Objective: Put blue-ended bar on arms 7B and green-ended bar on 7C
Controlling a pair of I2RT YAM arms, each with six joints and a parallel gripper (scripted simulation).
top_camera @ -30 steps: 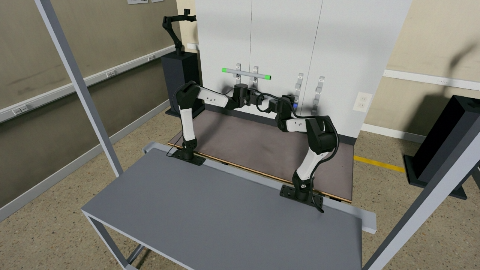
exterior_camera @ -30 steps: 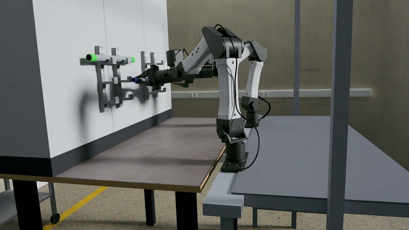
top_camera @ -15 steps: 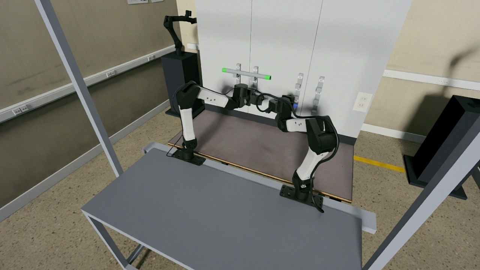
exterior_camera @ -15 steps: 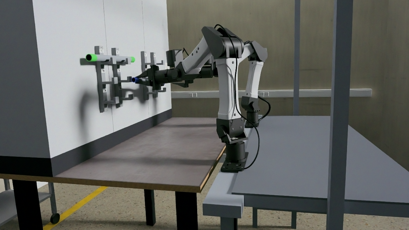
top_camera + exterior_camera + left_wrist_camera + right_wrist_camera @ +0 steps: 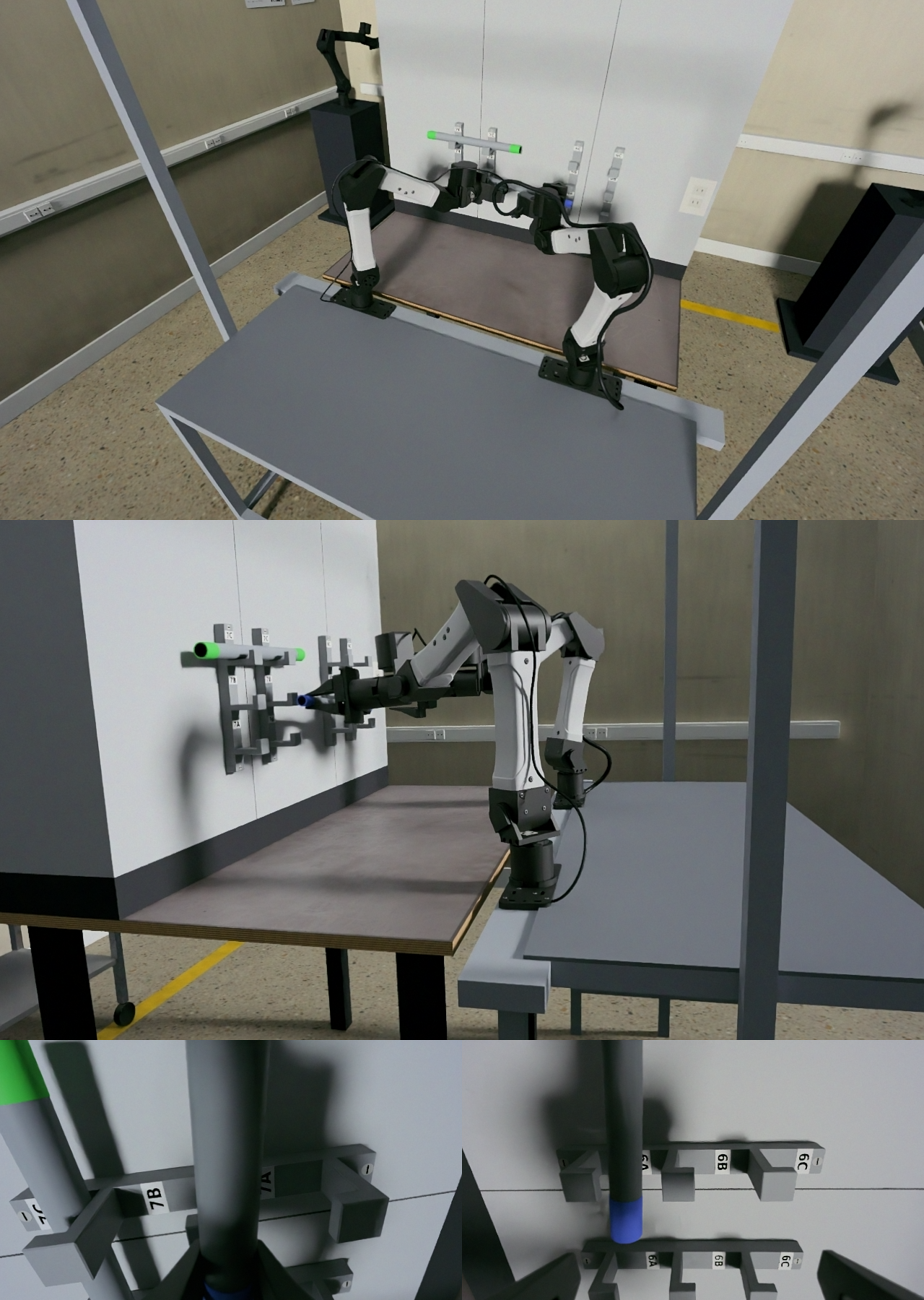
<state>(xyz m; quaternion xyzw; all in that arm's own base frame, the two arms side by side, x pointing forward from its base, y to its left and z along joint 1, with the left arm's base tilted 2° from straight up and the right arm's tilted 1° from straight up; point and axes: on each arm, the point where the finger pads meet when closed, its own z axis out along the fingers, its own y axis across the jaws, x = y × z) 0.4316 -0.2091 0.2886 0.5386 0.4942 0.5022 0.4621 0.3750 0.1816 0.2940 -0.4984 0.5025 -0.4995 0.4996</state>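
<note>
Right now the green-ended bar is 60 mm ahead of my left hand, 70 mm to the left of it and 90 mm above it. The rest, counted from my left hand: blue-ended bar 130 mm to the right, 10 mm below; white wall panel 210 mm ahead, 120 mm to the right, 180 mm above; wall socket plate 110 mm ahead, 630 mm to the right, 30 mm above.
My right hand is 13 cm to the right of the blue-ended bar, 7 cm short of it and 3 cm above it. Also, from my right hand: white wall panel: 28 cm ahead, 16 cm above, 13 cm to the left; then wall socket plate: 37 cm to the right, 18 cm ahead, 1 cm above; then green-ended bar: 33 cm to the left, 13 cm ahead, 7 cm above.
</note>
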